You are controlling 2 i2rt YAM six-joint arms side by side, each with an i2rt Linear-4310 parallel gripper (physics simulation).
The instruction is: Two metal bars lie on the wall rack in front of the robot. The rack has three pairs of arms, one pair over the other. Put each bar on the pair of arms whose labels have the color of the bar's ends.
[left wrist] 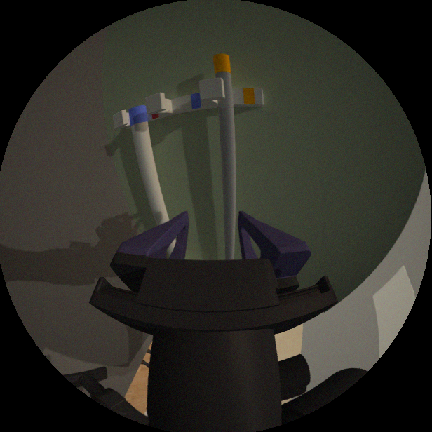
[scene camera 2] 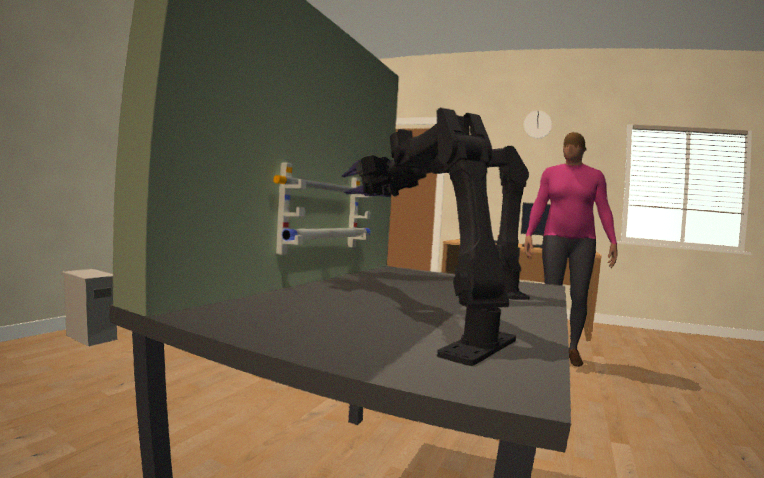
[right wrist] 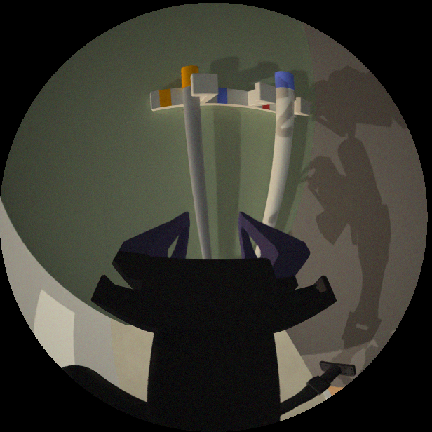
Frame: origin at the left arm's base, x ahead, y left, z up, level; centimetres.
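Where they show: left gripper, between the fingertips: (scene camera 2: pixel 343 184); left arm's base, origin of its link: (scene camera 2: pixel 479 347); right arm's base, origin of its link: (scene camera 2: pixel 508 293).
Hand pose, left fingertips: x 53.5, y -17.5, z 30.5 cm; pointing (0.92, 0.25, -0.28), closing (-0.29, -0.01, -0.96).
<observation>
Things, the pixels of their top centre, and the offset from my left fingertips. Level surfaces: height alone.
- wall rack, centre of its top: (scene camera 2: pixel 294 163) dx +5.4, dy +14.3, dz +4.7 cm
- orange-ended bar, centre of its top: (scene camera 2: pixel 328 183) dx +10.9, dy -4.1, dz +0.8 cm
- thicker blue-ended bar, centre of its top: (scene camera 2: pixel 333 228) dx +11.1, dy -7.6, dz -13.2 cm
- dark table, height of its surface: dz -30.5 cm
The wall rack (scene camera 2: pixel 280 214) (left wrist: pixel 237 96) (right wrist: pixel 176 97) has orange labels at the top pair, blue at the middle and red at the lowest. The orange-ended bar (scene camera 2: pixel 323 186) (left wrist: pixel 227 160) (right wrist: pixel 196 160) lies on the top pair. The thicker blue-ended bar (scene camera 2: pixel 326 232) (left wrist: pixel 147 165) (right wrist: pixel 280 160) lies on the lowest, red-labelled pair. The middle arms (scene camera 2: pixel 295 212) (left wrist: pixel 158 102) (right wrist: pixel 262 94) bear no bar. My left gripper (scene camera 2: pixel 345 183) (left wrist: pixel 212 216) and right gripper (right wrist: pixel 215 213) are partly open and empty, in front of the rack near top-bar height. In scene camera 2 the right gripper is mostly hidden.
The rack hangs on a green wall panel (scene camera 2: pixel 225 140) at the far edge of the dark table (scene camera 2: pixel 270 332). Both arms stand on the table side by side. A person in a pink top (scene camera 2: pixel 571 197) stands beyond the table, near a desk.
</observation>
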